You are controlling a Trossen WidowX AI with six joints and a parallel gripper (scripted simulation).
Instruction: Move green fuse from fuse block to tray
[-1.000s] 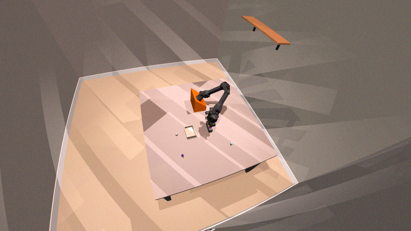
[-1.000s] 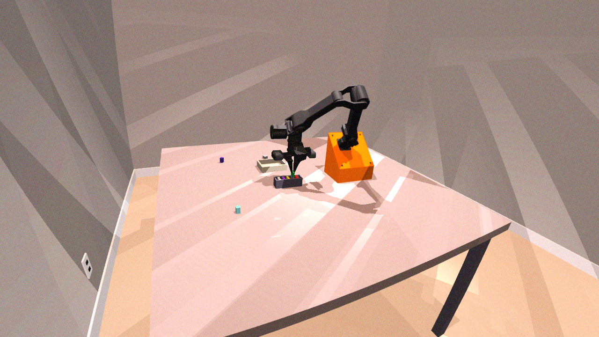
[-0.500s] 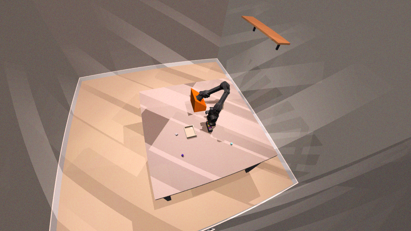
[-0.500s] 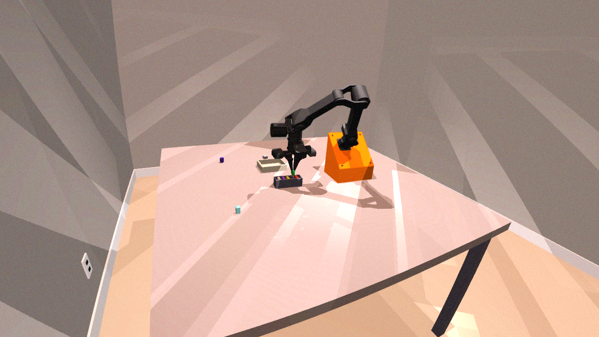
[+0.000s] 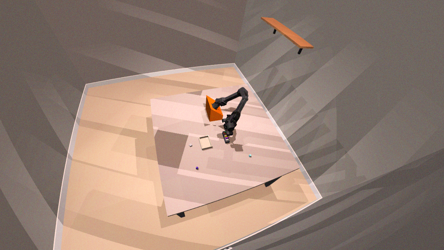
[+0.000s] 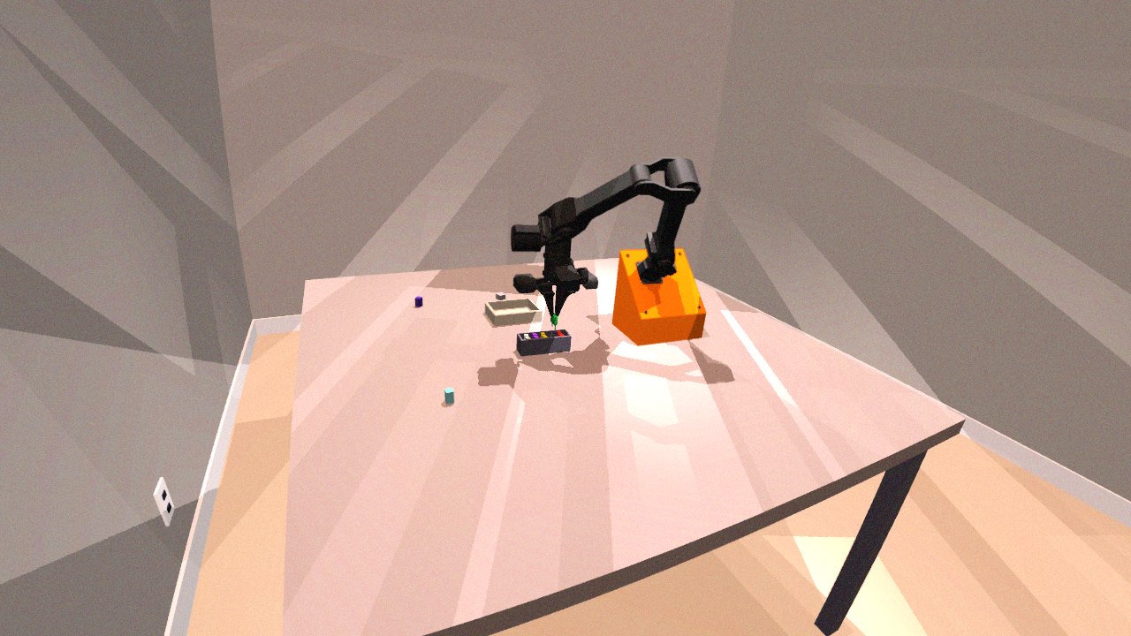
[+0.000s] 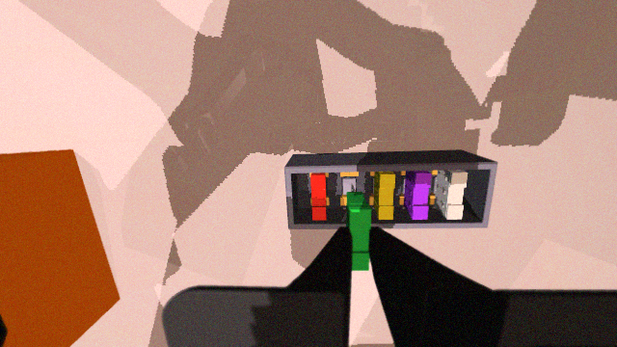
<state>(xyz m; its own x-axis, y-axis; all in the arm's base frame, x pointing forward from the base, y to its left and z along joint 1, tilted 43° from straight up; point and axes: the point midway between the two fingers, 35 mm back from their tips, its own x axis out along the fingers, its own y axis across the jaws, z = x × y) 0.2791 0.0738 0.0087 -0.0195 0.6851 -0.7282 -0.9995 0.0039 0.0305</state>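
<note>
The beige tray is 4 cm ahead of my gripper tip, 22 cm to the right of it and 8 cm below it. From my gripper tip the other things lie so: green fuse 1 cm below; yellow fuse 2 cm ahead, 6 cm below; red fuse 2 cm behind, 6 cm below.
</note>
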